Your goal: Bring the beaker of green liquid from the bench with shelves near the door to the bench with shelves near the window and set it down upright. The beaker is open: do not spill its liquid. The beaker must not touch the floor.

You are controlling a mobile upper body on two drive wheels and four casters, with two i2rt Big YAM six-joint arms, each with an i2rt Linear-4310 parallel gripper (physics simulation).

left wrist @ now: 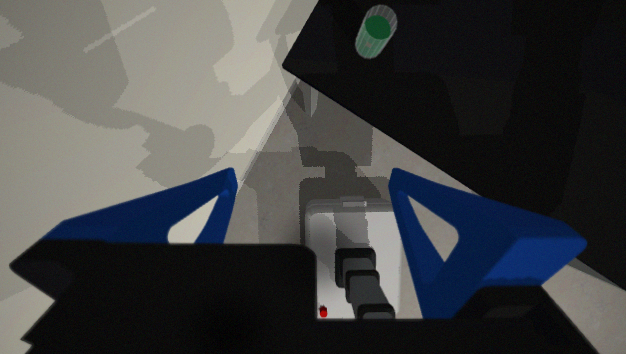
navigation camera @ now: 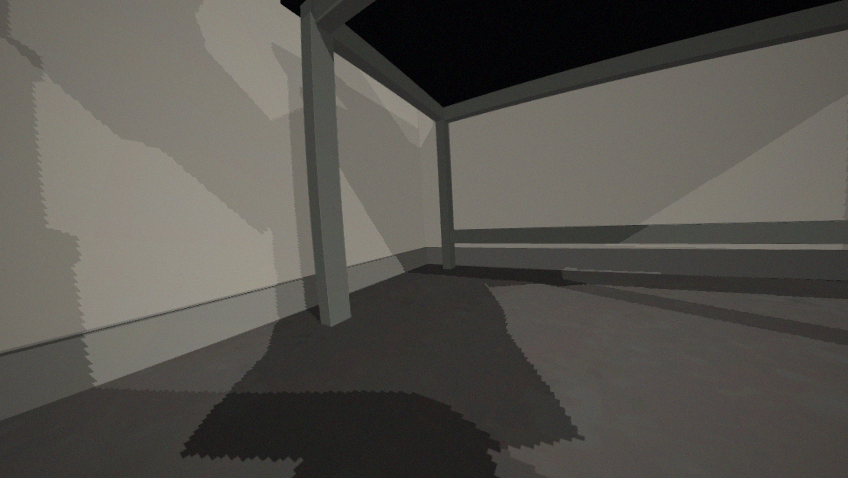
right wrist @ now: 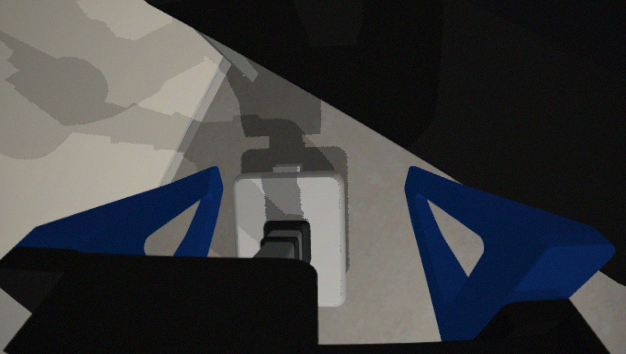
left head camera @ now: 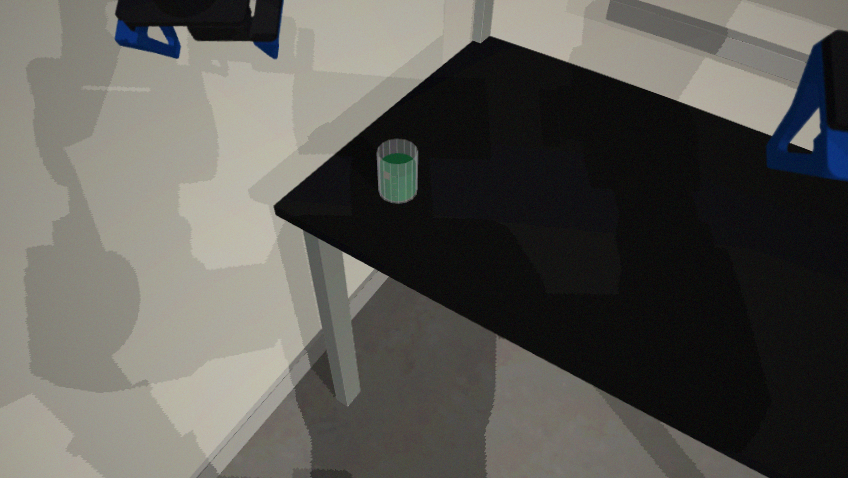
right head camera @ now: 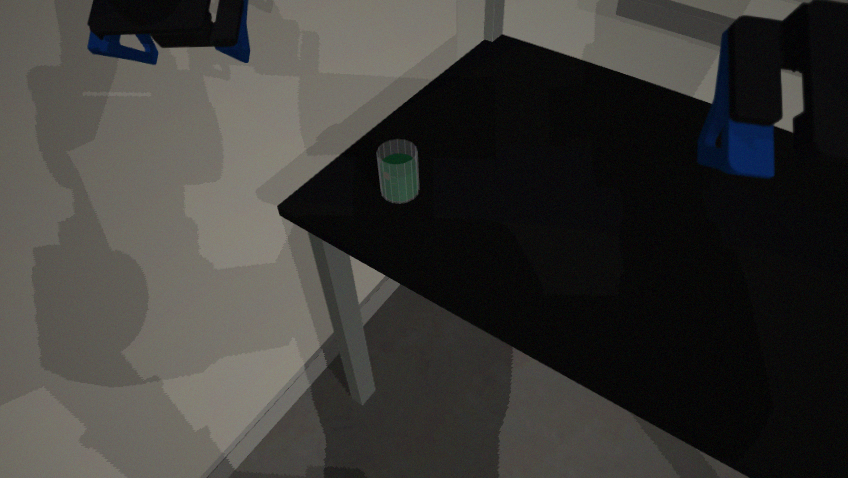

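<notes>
A clear open beaker of green liquid [left head camera: 397, 178] [right head camera: 398, 178] [left wrist: 374, 35] stands upright on the black bench top [left head camera: 475, 249] [right head camera: 475, 255] [left wrist: 425, 100], near its left corner. My left gripper [left head camera: 222, 53] [right head camera: 195, 58] [left wrist: 313, 176] is open and empty, at the upper left of both head views, beside the bench and in front of the wall. My right gripper [right wrist: 313, 177] is open and empty; in the head views parts of it show at the right edge, over the bench. The bench near the window cannot be made out in these views.
A wall [left head camera: 160, 225] [navigation camera: 166, 237] runs along the left of the bench. A grey bench leg [left head camera: 335, 332] [right head camera: 347, 332] [navigation camera: 326, 190] stands under the near left corner, and a rear leg [navigation camera: 444, 195] stands behind it. My white base [left wrist: 325, 240] [right wrist: 330, 225] stands close to the bench's front edge.
</notes>
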